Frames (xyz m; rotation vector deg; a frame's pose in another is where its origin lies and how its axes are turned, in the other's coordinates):
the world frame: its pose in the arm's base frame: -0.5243 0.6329 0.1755 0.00 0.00 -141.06
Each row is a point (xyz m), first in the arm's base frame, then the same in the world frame.
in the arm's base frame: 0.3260 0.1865 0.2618
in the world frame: -0.3808 0.8816 0.0863
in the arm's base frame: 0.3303 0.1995 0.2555
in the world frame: -0.3923 0.8742 0.0800
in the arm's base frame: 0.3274 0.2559 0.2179
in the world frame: -0.4255 0.8285 0.0424
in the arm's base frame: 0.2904 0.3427 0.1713
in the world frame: -0.4513 0.7378 -0.0042
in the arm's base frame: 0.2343 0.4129 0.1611
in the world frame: -0.4518 0.6479 -0.0144
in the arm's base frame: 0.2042 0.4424 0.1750
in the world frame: -0.4469 0.6060 -0.0005
